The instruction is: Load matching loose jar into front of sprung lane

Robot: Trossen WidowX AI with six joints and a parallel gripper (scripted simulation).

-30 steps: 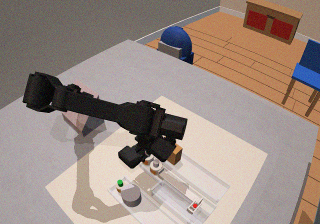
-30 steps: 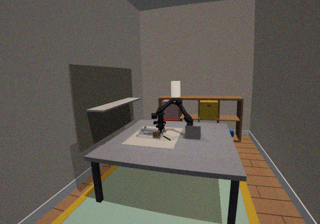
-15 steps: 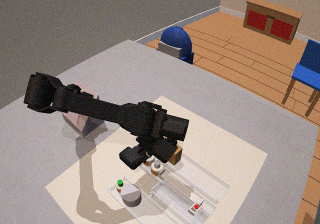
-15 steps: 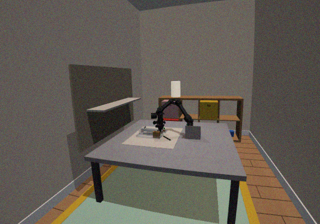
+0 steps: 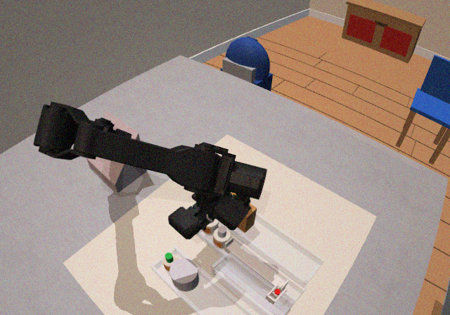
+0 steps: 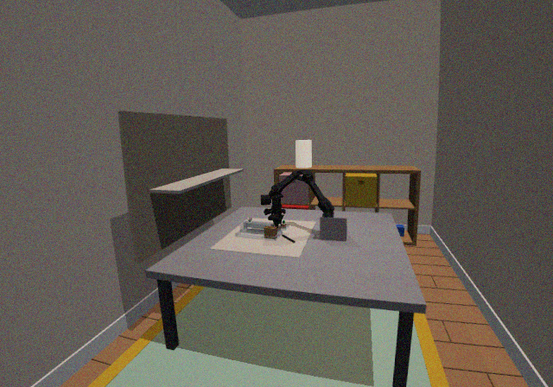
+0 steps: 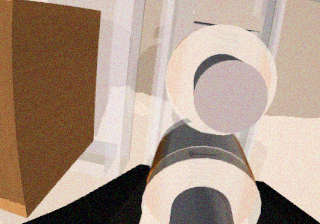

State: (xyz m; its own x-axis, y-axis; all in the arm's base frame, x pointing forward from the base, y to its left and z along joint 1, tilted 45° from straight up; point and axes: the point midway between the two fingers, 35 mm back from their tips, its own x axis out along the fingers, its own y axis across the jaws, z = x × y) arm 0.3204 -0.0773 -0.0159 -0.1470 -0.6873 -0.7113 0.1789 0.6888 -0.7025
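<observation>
Right now the brown box is 40 mm ahead of my gripper tip, 70 mm to the left of it and 10 mm below it. Also, from my gripper tip: red dot: 210 mm ahead, 80 mm to the right, 20 mm above; black stick: 80 mm behind, 80 mm to the left, 40 mm below; grey cylinder: 20 mm ahead, 130 mm to the right, 20 mm below.
</observation>
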